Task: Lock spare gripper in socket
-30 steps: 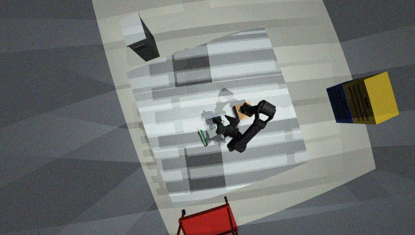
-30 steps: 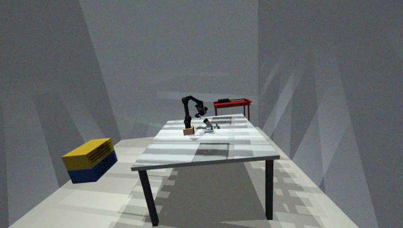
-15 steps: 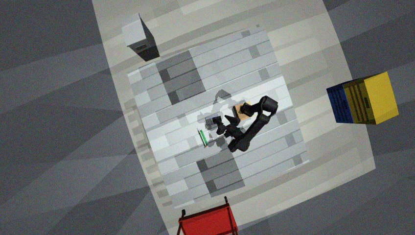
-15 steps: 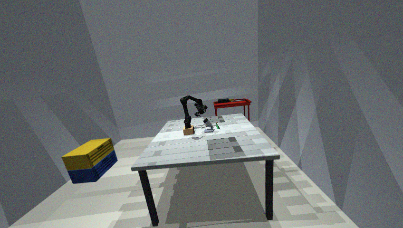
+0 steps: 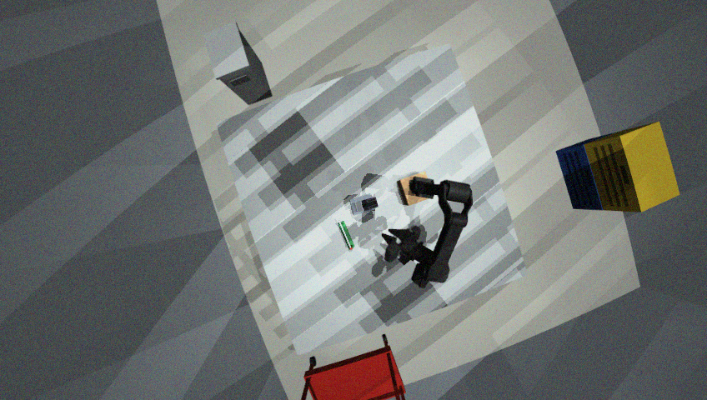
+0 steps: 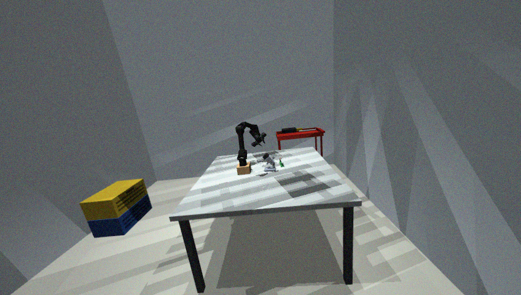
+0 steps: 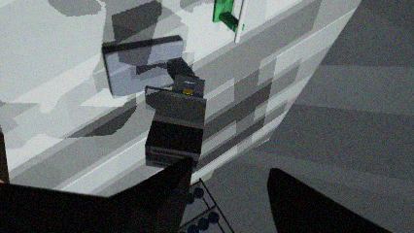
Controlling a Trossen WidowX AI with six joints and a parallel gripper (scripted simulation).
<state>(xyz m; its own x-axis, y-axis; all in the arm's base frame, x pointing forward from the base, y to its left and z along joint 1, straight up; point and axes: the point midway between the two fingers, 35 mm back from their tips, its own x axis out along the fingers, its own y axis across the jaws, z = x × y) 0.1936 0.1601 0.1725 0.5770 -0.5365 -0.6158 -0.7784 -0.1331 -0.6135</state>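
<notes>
My gripper tip is 210 mm above the green part, 170 mm short of it and 10 mm to the right of it. From my gripper tip the other things lie so: spare gripper 120 mm to the right, 110 mm below, 50 mm ahead; then grey mount 180 mm below, 110 mm to the right, 70 mm ahead.
</notes>
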